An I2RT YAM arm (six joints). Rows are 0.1 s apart.
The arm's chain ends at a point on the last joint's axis. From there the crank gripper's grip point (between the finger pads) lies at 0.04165 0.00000 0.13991 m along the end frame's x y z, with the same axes.
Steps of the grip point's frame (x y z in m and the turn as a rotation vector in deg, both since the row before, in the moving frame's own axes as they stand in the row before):
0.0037 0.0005 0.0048 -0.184 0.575 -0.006
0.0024 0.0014 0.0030 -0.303 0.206 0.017
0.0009 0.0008 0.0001 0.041 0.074 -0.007
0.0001 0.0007 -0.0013 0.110 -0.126 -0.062
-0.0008 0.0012 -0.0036 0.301 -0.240 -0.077
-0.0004 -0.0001 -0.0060 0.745 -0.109 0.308
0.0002 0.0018 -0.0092 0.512 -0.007 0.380
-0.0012 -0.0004 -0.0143 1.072 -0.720 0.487
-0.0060 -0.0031 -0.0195 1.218 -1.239 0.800
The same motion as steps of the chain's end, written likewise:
0.0023 0.0001 0.0052 -0.184 0.575 -0.006
0.0019 0.0006 0.0032 -0.303 0.206 0.017
0.0007 0.0009 0.0002 0.041 0.074 -0.007
0.0004 0.0010 -0.0014 0.110 -0.126 -0.062
-0.0002 0.0020 -0.0038 0.301 -0.240 -0.077
-0.0001 0.0015 -0.0061 0.745 -0.109 0.308
0.0002 0.0028 -0.0092 0.512 -0.007 0.380
0.0006 0.0019 -0.0148 1.072 -0.720 0.487
-0.0030 -0.0007 -0.0203 1.218 -1.239 0.800

